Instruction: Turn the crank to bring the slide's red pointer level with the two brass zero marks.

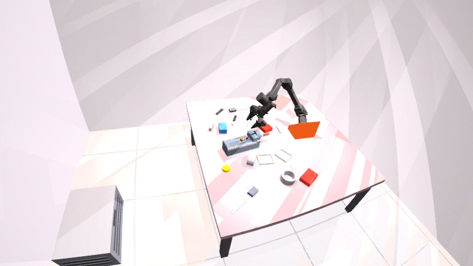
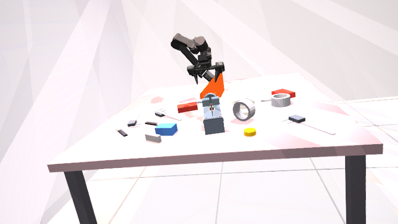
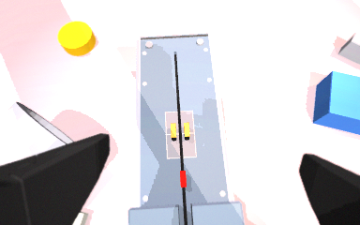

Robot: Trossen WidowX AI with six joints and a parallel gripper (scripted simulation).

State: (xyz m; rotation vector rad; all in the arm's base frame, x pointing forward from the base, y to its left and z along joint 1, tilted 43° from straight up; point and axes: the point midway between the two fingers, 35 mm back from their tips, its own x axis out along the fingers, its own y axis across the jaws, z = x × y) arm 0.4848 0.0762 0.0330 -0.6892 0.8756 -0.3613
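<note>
Now: the red pointer 10 mm to the left of my gripper tip and 120 mm below it. Also, from my gripper tip: orange handle (140 mm behind, 20 mm to the left, 100 mm below); then yellow disc (200 mm ahead, 190 mm to the left, 190 mm below); then blue block (110 mm ahead, 210 mm to the right, 180 mm below).
</note>
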